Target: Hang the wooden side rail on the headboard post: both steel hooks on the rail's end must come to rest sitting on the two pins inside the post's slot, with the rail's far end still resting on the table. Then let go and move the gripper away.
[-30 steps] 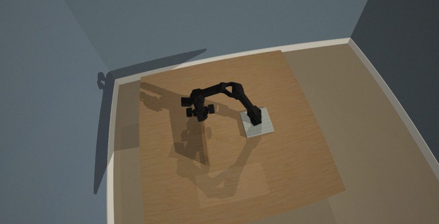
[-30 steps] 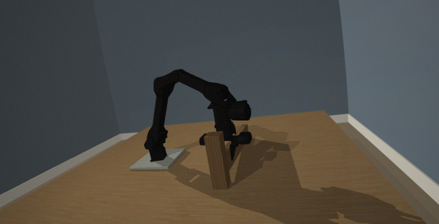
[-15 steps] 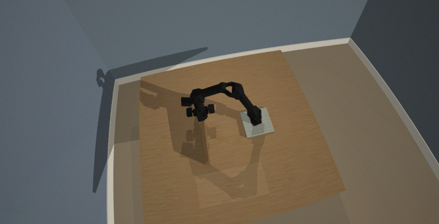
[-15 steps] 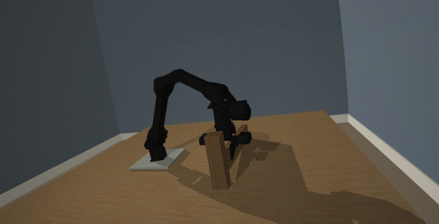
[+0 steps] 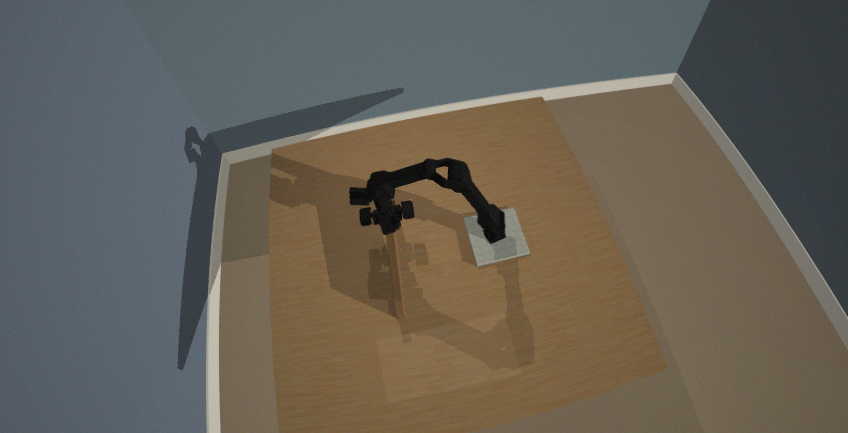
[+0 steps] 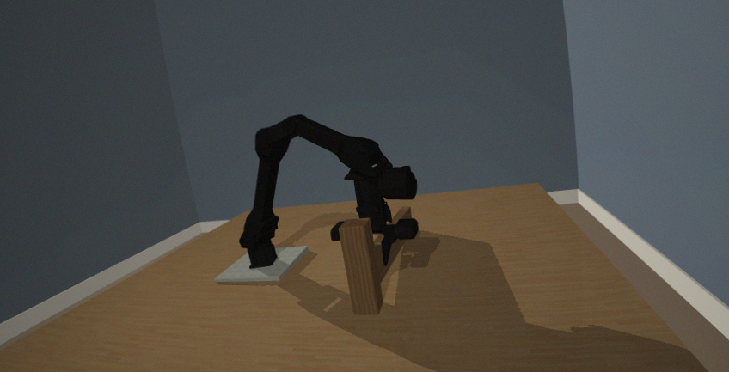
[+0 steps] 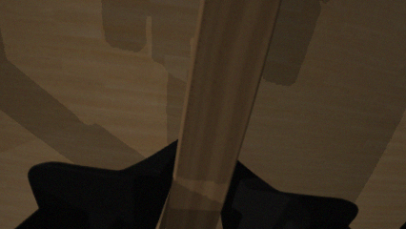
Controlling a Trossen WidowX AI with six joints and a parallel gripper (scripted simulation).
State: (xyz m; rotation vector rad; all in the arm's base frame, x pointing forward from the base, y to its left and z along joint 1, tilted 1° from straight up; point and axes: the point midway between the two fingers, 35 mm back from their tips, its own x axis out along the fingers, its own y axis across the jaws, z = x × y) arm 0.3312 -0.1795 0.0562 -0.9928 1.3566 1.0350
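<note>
My gripper tip is 110 mm to the left of the wooden headboard post, 40 mm below it and 30 mm past it.
</note>
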